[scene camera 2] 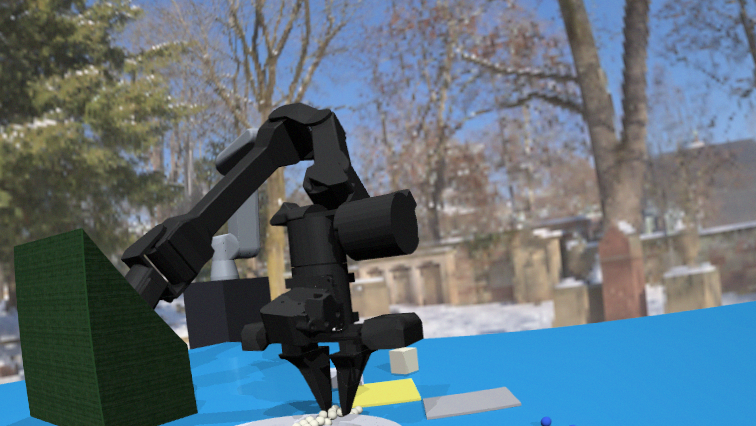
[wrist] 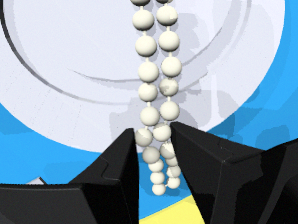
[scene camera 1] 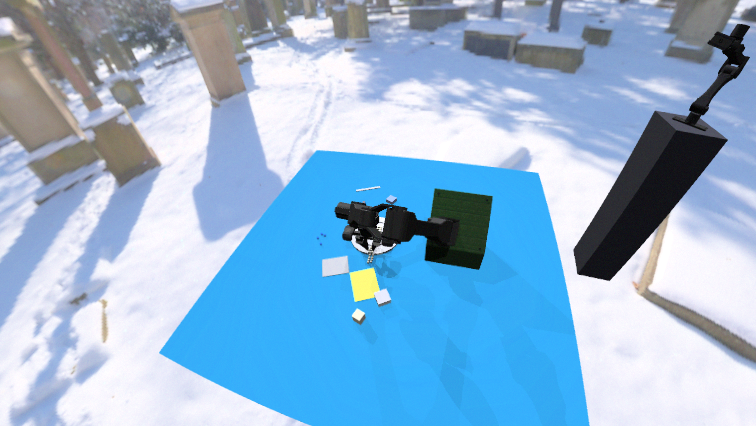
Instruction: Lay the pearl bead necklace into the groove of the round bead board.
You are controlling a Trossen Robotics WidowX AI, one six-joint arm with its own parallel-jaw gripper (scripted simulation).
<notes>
The pictures show: my gripper and a yellow tile.
</notes>
